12 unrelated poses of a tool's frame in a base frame.
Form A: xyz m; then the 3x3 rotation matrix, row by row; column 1 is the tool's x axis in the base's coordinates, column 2 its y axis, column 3 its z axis. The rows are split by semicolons.
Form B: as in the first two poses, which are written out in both.
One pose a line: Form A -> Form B
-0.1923 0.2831 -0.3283; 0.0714 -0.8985 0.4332; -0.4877 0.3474 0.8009; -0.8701 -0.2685 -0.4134 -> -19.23 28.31 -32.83; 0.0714 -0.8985 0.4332; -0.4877 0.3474 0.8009; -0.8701 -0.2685 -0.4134
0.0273 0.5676 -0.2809; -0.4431 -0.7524 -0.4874; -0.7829 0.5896 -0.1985; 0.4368 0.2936 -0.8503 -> 2.73 56.76 -28.09; -0.4431 -0.7524 -0.4874; -0.7829 0.5896 -0.1985; 0.4368 0.2936 -0.8503
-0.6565 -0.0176 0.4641; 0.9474 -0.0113 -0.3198; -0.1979 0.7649 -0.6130; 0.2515 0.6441 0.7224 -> -65.65 -1.76 46.41; 0.9474 -0.0113 -0.3198; -0.1979 0.7649 -0.6130; 0.2515 0.6441 0.7224
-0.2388 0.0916 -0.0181; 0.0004 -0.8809 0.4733; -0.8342 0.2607 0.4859; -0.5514 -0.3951 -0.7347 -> -23.88 9.16 -1.81; 0.0004 -0.8809 0.4733; -0.8342 0.2607 0.4859; -0.5514 -0.3951 -0.7347
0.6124 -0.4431 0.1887; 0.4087 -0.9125 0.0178; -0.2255 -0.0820 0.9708; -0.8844 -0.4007 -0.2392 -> 61.24 -44.31 18.87; 0.4087 -0.9125 0.0178; -0.2255 -0.0820 0.9708; -0.8844 -0.4007 -0.2392
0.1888 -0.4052 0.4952; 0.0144 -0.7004 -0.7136; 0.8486 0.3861 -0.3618; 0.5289 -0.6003 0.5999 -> 18.88 -40.52 49.52; 0.0144 -0.7004 -0.7136; 0.8486 0.3861 -0.3618; 0.5289 -0.6003 0.5999
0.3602 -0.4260 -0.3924; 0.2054 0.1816 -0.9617; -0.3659 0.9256 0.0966; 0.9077 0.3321 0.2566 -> 36.02 -42.60 -39.24; 0.2054 0.1816 -0.9617; -0.3659 0.9256 0.0966; 0.9077 0.3321 0.2566
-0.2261 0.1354 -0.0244; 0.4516 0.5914 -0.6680; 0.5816 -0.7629 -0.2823; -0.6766 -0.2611 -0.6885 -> -22.61 13.54 -2.44; 0.4516 0.5914 -0.6680; 0.5816 -0.7629 -0.2823; -0.6766 -0.2611 -0.6885
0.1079 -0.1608 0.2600; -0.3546 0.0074 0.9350; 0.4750 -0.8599 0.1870; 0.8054 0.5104 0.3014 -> 10.79 -16.08 26.00; -0.3546 0.0074 0.9350; 0.4750 -0.8599 0.1870; 0.8054 0.5104 0.3014
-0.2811 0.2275 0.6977; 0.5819 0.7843 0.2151; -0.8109 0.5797 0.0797; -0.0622 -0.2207 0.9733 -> -28.11 22.75 69.77; 0.5819 0.7843 0.2151; -0.8109 0.5797 0.0797; -0.0622 -0.2207 0.9733
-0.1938 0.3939 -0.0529; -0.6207 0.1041 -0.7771; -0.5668 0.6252 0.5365; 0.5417 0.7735 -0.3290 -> -19.38 39.39 -5.29; -0.6207 0.1041 -0.7771; -0.5668 0.6252 0.5365; 0.5417 0.7735 -0.3290
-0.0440 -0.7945 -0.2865; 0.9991 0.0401 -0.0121; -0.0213 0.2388 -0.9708; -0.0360 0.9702 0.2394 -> -4.40 -79.45 -28.65; 0.9991 0.0401 -0.0121; -0.0213 0.2388 -0.9708; -0.0360 0.9702 0.2394
